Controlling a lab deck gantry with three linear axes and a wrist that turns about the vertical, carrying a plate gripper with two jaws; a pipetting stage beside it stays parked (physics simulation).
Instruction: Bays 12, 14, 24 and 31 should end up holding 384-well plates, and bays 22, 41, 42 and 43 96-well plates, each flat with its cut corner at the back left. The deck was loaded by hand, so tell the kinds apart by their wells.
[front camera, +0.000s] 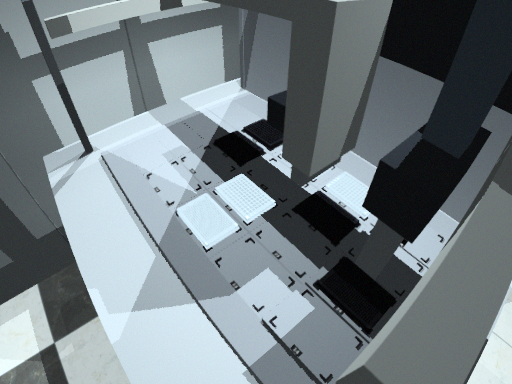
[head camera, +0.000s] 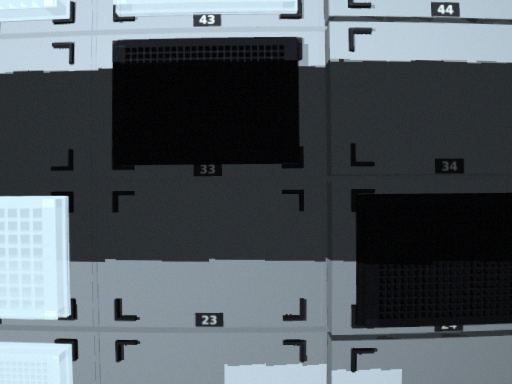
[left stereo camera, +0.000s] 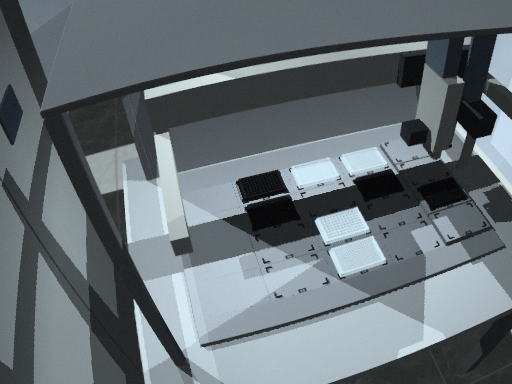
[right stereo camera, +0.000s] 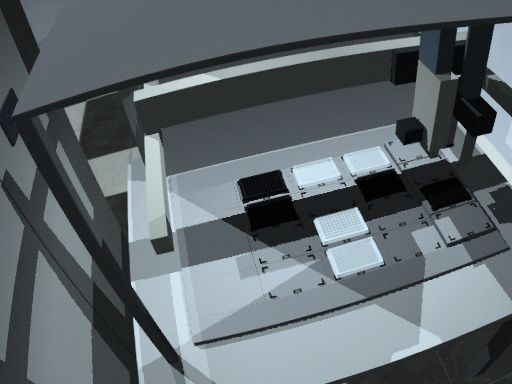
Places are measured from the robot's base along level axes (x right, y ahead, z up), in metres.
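Pixels of known places: gripper, fingertip midpoint: (front camera: 382, 252) (left stereo camera: 453, 157) (right stereo camera: 455, 156); robot's base, link origin: (front camera: 148, 176) (left stereo camera: 276, 296) (right stereo camera: 271, 296).
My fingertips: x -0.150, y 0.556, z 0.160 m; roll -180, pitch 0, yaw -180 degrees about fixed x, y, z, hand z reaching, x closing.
Ahead of a thing's pixels: the offset from my fingertips to its top centre. "*": to the spot under its first point.
My gripper (front camera: 386, 259) (left stereo camera: 457, 156) (right stereo camera: 456, 156) is open and empty, raised near bay 34. A black fine-welled plate {dy +0.000, dx +0.000, dz -0.131 m} (front camera: 356, 295) (head camera: 435, 290) (left stereo camera: 442, 193) lies in bay 24. Another black fine-welled plate {dy -0.164, dx -0.107, dz -0.145 m} (front camera: 326, 216) (head camera: 205, 110) lies in bay 33. A white coarse-welled plate {dy -0.328, dx +0.000, dz -0.145 m} (front camera: 245, 197) (left stereo camera: 342, 225) is in bay 22, a white fine-welled one {dy -0.328, dx +0.107, dz -0.145 m} (front camera: 207, 220) (left stereo camera: 357, 256) in bay 12. White plates {dy -0.328, dx -0.214, dz -0.145 m} (left stereo camera: 315, 172) {dy -0.164, dx -0.214, dz -0.145 m} (left stereo camera: 364, 161) are in bays 42 and 43. A black coarse-welled plate {dy -0.492, dx -0.214, dz -0.145 m} (left stereo camera: 261, 185) is in bay 41. A black plate {dy -0.492, dx -0.107, dz -0.145 m} (left stereo camera: 272, 212) is in bay 31, its wells lost in shade.
The pipetting stage (front camera: 325, 85) (left stereo camera: 440, 115) (right stereo camera: 436, 112) stands close beside the gripper and hides bay 42 in the front view. Bay 23 {* dy -0.167, dx +0.018, dz -0.160 m} (head camera: 205, 280) and bay 34 {* dy -0.016, dx -0.095, dz -0.145 m} (head camera: 425, 115) hold no plate. A dark shadow band crosses the deck's middle rows.
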